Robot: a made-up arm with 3 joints. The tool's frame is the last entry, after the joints.
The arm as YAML. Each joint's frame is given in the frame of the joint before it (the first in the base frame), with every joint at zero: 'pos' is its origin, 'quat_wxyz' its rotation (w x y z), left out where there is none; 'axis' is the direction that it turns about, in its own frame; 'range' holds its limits. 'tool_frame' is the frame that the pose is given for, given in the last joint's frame.
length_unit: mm
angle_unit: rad
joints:
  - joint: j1
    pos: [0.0, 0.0, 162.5]
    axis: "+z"
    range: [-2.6, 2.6]
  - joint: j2
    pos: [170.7, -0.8, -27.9]
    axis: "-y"
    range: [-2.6, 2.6]
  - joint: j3
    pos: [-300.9, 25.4, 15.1]
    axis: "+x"
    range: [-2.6, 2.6]
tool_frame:
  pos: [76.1, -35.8, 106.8]
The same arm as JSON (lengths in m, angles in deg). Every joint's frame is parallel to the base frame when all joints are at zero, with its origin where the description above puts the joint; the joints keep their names.
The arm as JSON. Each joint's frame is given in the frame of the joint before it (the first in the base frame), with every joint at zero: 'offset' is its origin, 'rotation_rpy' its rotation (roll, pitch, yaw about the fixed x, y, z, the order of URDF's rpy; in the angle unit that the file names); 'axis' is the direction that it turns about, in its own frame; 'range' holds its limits. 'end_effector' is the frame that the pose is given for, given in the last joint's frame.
{
  "length_unit": "m",
  "angle_unit": "deg",
  "chain": [
    {
      "id": "j1",
      "offset": [
        0.0,
        0.0,
        0.1625
      ],
      "rotation_rpy": [
        0.0,
        0.0,
        0.0
      ],
      "axis": "+z",
      "range": [
        -148.97,
        148.97
      ]
    },
    {
      "id": "j2",
      "offset": [
        0.1707,
        -0.0008,
        -0.0279
      ],
      "rotation_rpy": [
        0.0,
        0.0,
        0.0
      ],
      "axis": "-y",
      "range": [
        -148.97,
        148.97
      ]
    },
    {
      "id": "j3",
      "offset": [
        -0.3009,
        0.0254,
        0.0151
      ],
      "rotation_rpy": [
        0.0,
        0.0,
        0.0
      ],
      "axis": "+x",
      "range": [
        -148.97,
        148.97
      ]
    }
  ],
  "end_effector": {
    "offset": [
      0.0761,
      -0.0358,
      0.1068
    ],
    "rotation_rpy": [
      0.0,
      0.0,
      0.0
    ]
  }
}

